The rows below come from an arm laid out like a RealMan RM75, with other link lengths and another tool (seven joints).
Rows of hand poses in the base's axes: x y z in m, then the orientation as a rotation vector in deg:
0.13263 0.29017 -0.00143 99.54 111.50 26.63
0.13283 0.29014 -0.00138 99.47 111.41 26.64
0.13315 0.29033 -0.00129 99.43 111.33 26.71
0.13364 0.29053 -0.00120 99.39 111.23 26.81
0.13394 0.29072 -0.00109 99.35 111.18 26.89
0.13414 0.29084 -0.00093 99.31 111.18 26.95
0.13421 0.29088 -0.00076 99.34 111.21 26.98
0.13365 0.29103 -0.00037 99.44 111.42 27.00
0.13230 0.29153 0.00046 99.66 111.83 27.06
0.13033 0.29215 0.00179 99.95 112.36 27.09
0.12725 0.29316 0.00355 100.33 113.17 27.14
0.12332 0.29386 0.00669 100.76 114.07 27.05
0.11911 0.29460 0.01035 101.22 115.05 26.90
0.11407 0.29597 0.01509 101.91 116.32 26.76
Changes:
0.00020 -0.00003 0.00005 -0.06 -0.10 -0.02
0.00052 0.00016 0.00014 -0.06 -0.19 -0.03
0.00101 0.00036 0.00023 -0.04 -0.31 -0.05
0.00131 0.00055 0.00034 -0.03 -0.39 -0.05
0.00151 0.00067 0.00050 -0.01 -0.43 -0.02
0.00158 0.00071 0.00067 0.03 -0.41 -0.01
0.00102 0.00086 0.00106 0.15 -0.23 0.07
-0.00033 0.00136 0.00189 0.42 0.11 0.22
-0.00230 0.00198 0.00322 0.73 0.58 0.41
-0.00538 0.00299 0.00498 1.19 1.27 0.72
-0.00931 0.00369 0.00812 1.61 2.08 1.03
-0.01352 0.00443 0.01178 2.03 2.98 1.36
-0.01856 0.00580 0.01652 2.67 4.18 1.75

